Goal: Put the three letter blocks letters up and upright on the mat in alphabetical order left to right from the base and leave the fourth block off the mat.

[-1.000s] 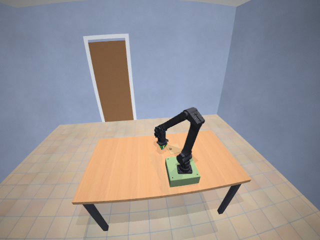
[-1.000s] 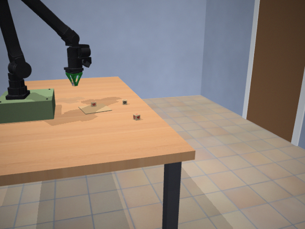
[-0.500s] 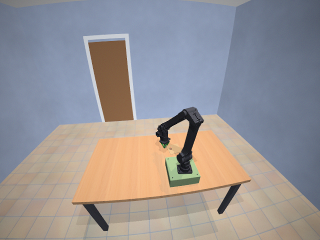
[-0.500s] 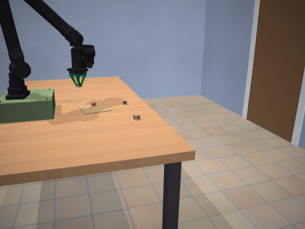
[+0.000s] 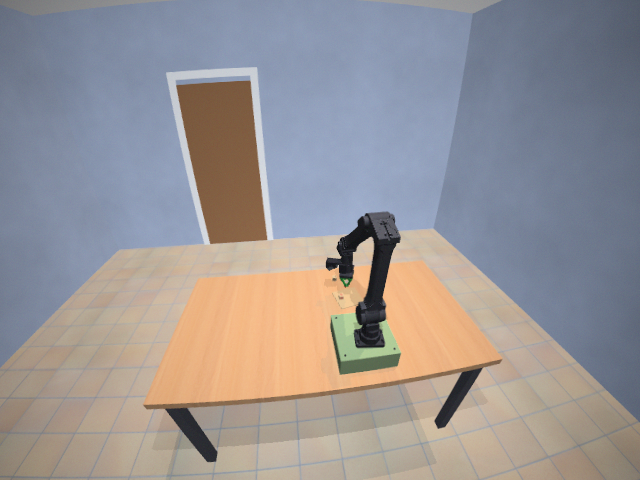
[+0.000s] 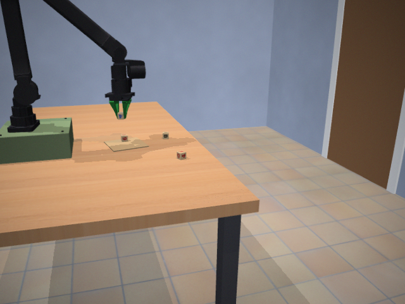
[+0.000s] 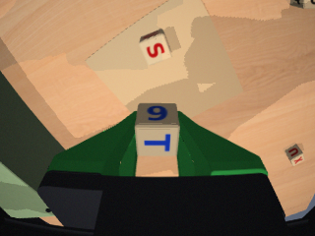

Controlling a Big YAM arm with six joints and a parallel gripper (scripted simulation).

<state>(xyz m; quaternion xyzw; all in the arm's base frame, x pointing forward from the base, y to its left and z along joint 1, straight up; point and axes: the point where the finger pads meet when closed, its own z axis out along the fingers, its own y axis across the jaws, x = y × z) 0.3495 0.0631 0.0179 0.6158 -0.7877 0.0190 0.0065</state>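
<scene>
My gripper is now 11 cm above the tan mat, 2 cm to the left of it and 1 cm short of it.
</scene>
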